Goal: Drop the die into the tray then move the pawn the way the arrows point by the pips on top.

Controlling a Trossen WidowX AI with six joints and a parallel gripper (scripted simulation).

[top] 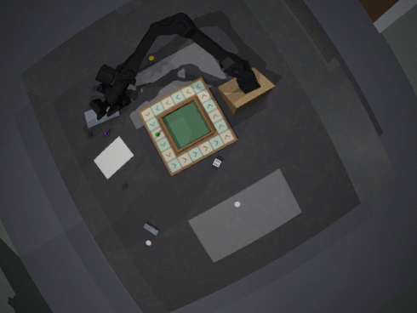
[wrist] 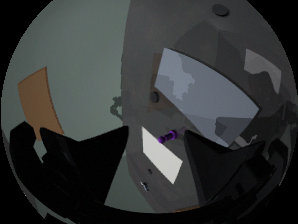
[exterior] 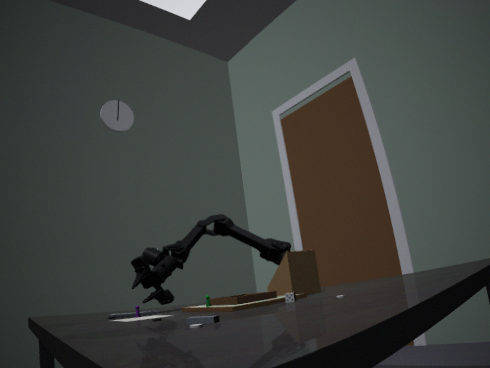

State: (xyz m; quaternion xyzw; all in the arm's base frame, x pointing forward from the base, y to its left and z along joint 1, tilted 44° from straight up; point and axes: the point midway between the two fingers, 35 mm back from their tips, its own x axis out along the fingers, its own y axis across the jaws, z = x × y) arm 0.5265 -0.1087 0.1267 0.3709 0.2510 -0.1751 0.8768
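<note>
My gripper tip is 320 mm past the white die, 350 mm to the right of it and 50 mm above it. Round my gripper tip: purple pawn (20 mm ahead, 50 mm to the left, 50 mm below); white card (40 mm ahead, 150 mm to the left, 60 mm below); grey card (10 mm ahead, 30 mm to the right, 60 mm below).
</note>
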